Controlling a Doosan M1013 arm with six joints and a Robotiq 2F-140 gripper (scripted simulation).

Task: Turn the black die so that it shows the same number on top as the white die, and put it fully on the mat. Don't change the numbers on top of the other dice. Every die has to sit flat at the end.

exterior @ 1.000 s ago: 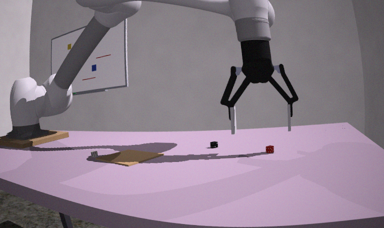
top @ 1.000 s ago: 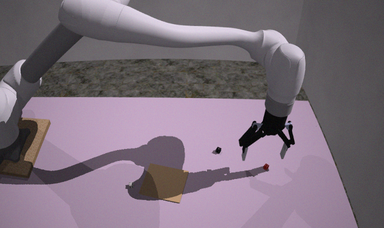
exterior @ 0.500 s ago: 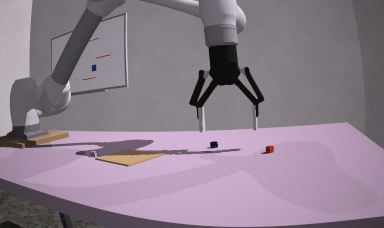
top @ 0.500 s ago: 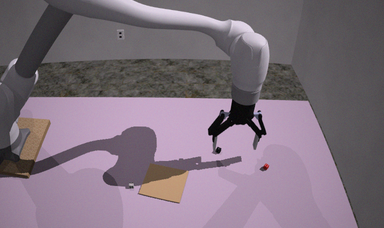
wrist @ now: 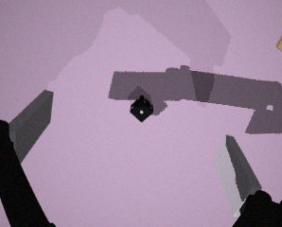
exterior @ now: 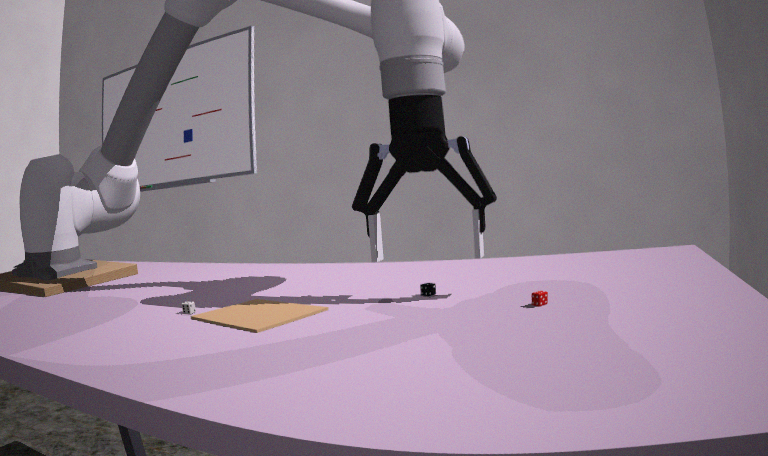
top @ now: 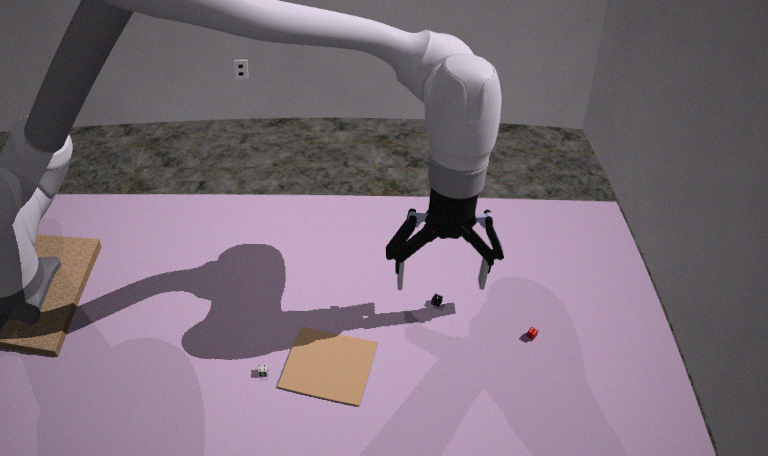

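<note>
My gripper is now 5 cm above the black die. Round my hand: tan mat 20 cm behind, 14 cm to the right, 6 cm below; then red die 17 cm ahead, 9 cm to the right, 5 cm below; then white die 31 cm behind, 16 cm to the right, 5 cm below.
</note>
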